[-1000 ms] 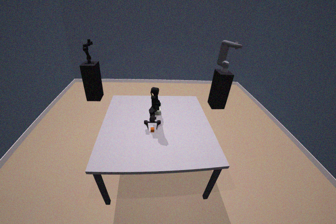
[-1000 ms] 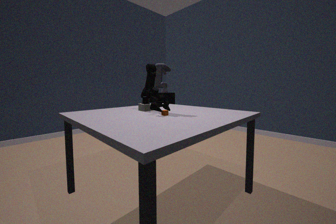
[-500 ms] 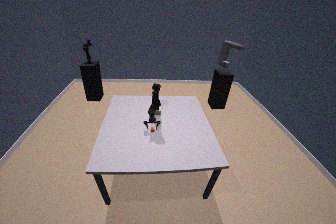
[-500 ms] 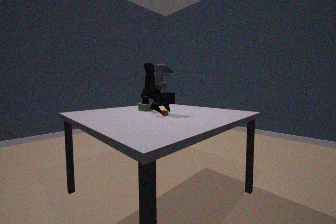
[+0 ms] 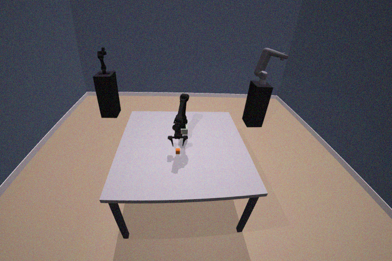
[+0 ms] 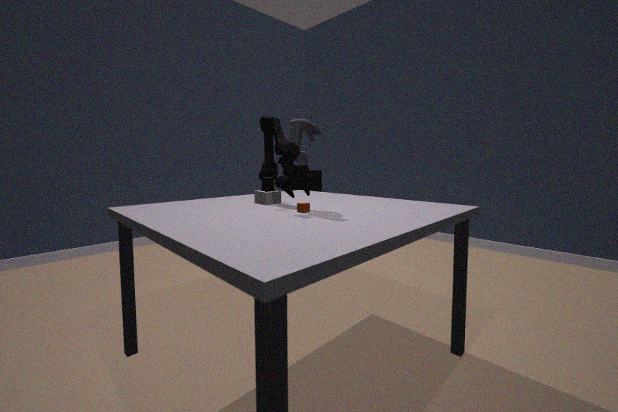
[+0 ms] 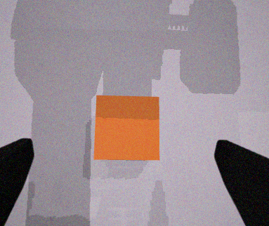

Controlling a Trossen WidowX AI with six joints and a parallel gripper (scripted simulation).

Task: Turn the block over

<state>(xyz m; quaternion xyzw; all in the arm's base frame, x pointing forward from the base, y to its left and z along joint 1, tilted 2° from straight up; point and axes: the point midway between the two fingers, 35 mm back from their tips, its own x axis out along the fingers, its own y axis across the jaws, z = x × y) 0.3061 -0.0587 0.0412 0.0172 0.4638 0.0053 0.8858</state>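
Now: the orange block 50 mm below my gripper tip.
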